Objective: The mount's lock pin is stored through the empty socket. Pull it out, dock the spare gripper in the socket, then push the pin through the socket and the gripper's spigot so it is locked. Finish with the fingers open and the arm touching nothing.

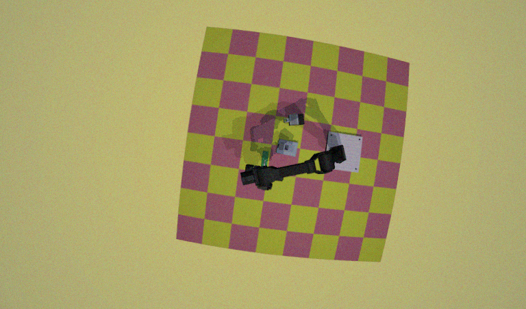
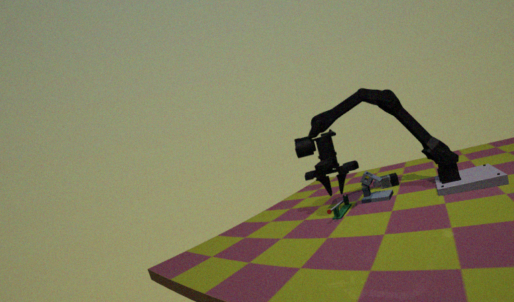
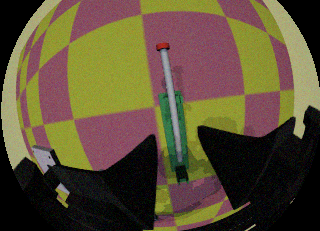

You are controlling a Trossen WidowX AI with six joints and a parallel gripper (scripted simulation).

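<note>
My gripper tip is 10 mm short of the green cradle, 40 mm to the left of it and 50 mm above it. From my gripper tip the other things lie so: spare gripper 120 mm behind, 300 mm to the right, 60 mm below; mount 90 mm behind, 140 mm to the right, 20 mm below.
</note>
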